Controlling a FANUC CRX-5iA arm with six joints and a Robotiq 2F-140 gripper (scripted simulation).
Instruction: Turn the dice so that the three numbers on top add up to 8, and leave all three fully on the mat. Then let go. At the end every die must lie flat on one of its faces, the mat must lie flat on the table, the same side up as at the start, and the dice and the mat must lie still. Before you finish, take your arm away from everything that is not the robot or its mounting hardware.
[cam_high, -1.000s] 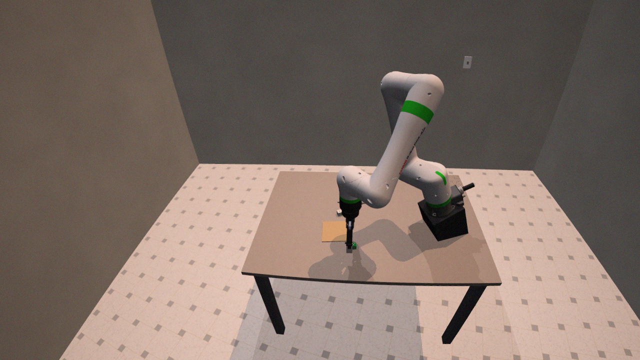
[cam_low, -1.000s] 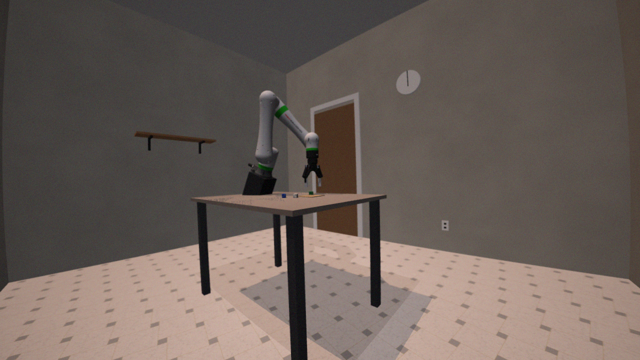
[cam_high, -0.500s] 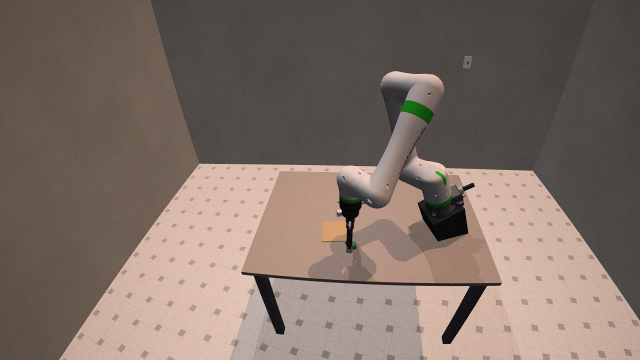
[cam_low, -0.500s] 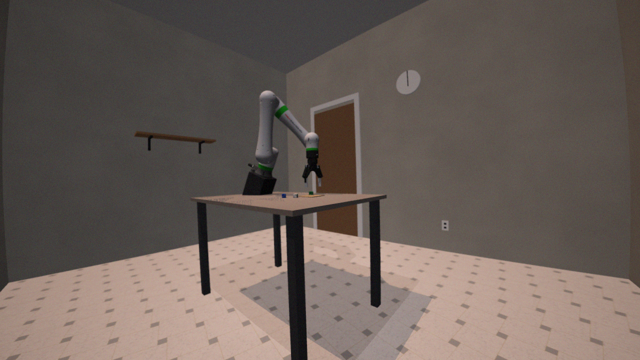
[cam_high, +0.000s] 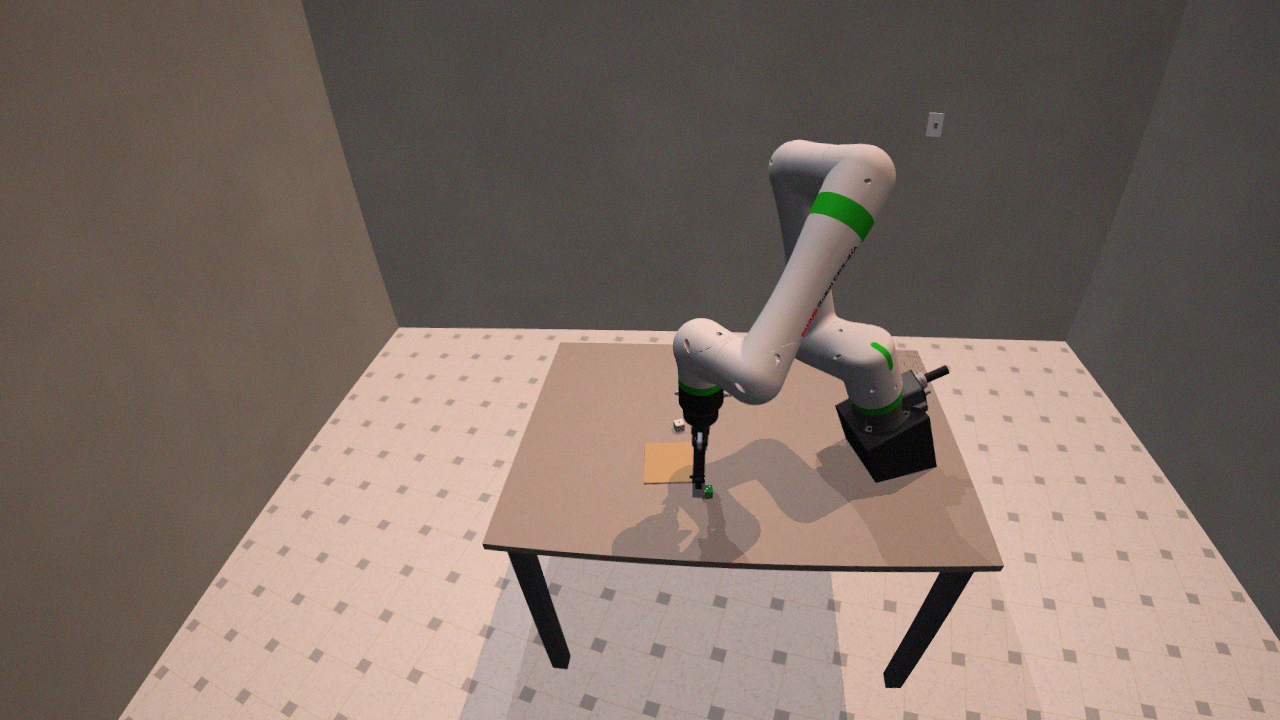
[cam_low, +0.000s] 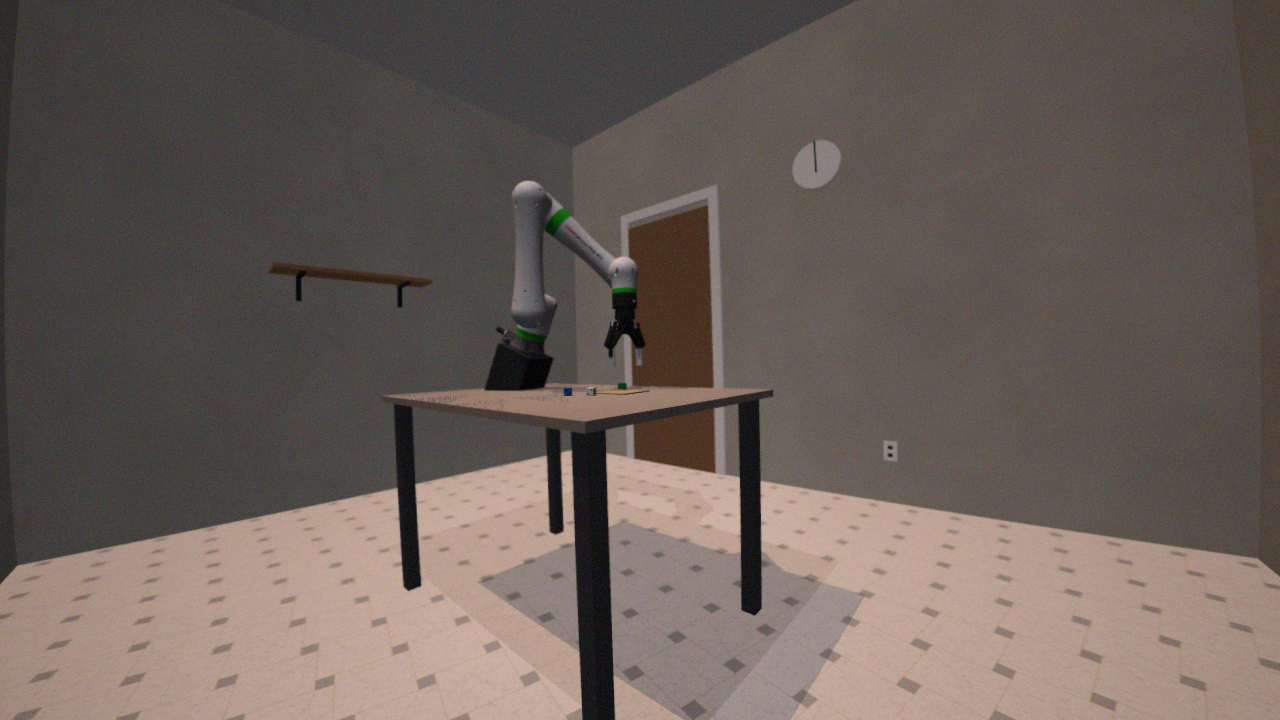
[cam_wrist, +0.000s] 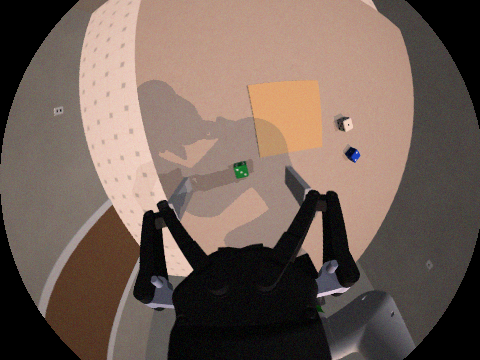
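My gripper is now 250 mm to the left of the white die, 90 mm above it and 20 mm short of it. Also, from my hand: mat (120 mm to the right, 100 mm below, 60 mm ahead); then green die (90 mm below, 20 mm behind); then blue die (270 mm to the right, 90 mm below, 60 mm behind).
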